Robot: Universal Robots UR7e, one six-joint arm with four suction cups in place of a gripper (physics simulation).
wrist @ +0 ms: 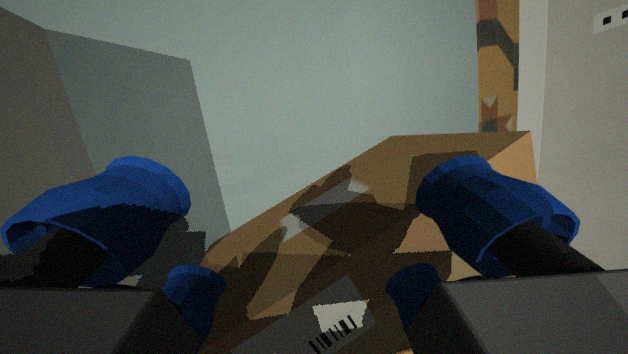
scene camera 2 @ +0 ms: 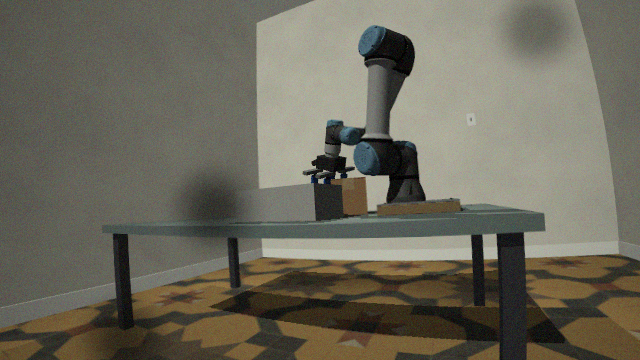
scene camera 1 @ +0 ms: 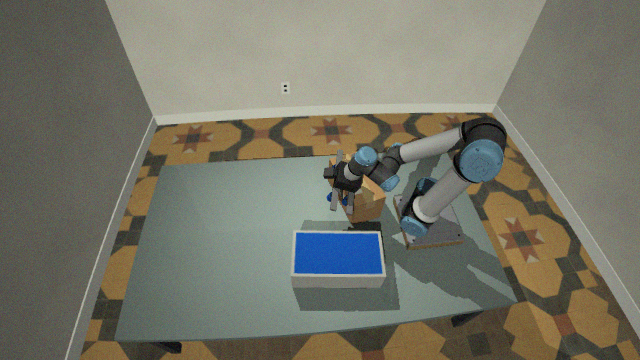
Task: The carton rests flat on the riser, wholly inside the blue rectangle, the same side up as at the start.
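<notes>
A brown carton stands on the table behind the riser, turned at an angle to it. Its top shows tape and a barcode label in the wrist view. My suction gripper is open, with its blue cups low over the carton's top. At least one cup hangs past the carton's left side in scene camera 1; contact with the top is unclear. The white-grey riser stands in front. The blue rectangle on its top bears no carton.
The arm's base plate is on the table, right of the carton and riser. The arm reaches over the carton from the right. The table's back edge is close behind the carton. A wall rises beyond the floor at the back.
</notes>
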